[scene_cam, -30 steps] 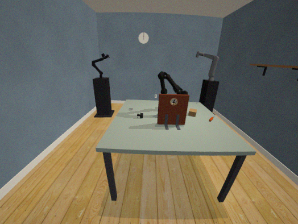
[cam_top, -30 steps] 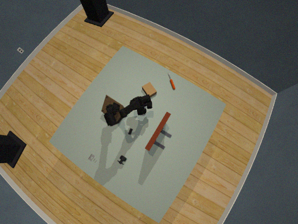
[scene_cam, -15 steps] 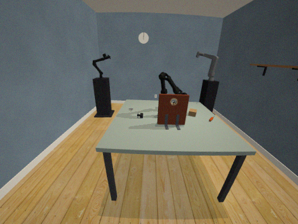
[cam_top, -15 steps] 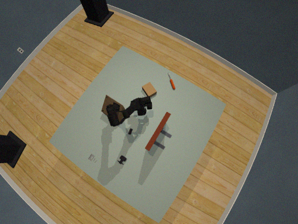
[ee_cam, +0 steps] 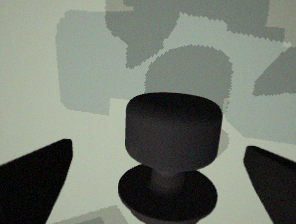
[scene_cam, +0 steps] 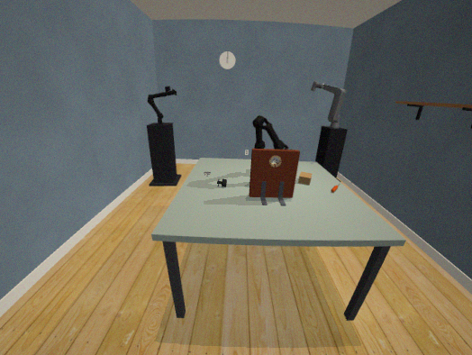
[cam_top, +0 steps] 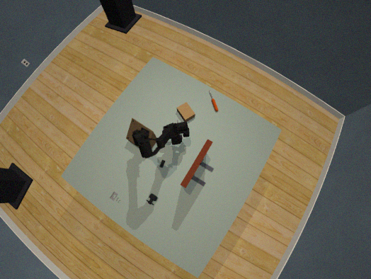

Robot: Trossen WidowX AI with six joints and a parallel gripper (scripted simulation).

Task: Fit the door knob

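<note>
Right now the dark door knob is 6 cm below my hand, 3 cm to the left of it and 2 cm behind it. From my hand the other things lie so: wooden block (21 cm to the left, 6 cm below, 4 cm behind).
</note>
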